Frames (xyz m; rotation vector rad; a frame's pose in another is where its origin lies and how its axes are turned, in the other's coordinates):
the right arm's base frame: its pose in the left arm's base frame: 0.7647 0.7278 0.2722 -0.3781 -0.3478 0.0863
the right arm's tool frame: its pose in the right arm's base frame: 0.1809 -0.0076 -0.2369 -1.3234 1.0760 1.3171
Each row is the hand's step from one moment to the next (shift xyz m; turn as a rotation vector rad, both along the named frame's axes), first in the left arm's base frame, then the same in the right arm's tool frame.
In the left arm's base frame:
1: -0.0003 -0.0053 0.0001 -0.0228 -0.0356 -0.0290
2: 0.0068 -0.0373 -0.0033 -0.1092 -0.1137 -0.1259
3: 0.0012 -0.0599 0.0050 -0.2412 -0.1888 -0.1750
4: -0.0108 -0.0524 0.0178 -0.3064 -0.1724 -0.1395
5: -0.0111 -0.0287 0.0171 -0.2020 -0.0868 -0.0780
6: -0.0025 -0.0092 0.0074 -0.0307 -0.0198 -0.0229
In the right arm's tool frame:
1: 0.0014 0.0019 -0.0047 0.0277 0.0400 -0.0163
2: 0.0170 0.0064 -0.0335 0.1037 0.1701 -0.0320
3: 0.0146 0.0161 -0.0560 0.1197 0.3271 -0.0558
4: -0.0034 0.0210 -0.0522 0.0590 0.3711 -0.0432
5: -0.0102 0.0141 -0.0306 0.0184 0.2323 -0.0099
6: -0.0046 0.0030 -0.0108 0.0145 0.0405 -0.0030

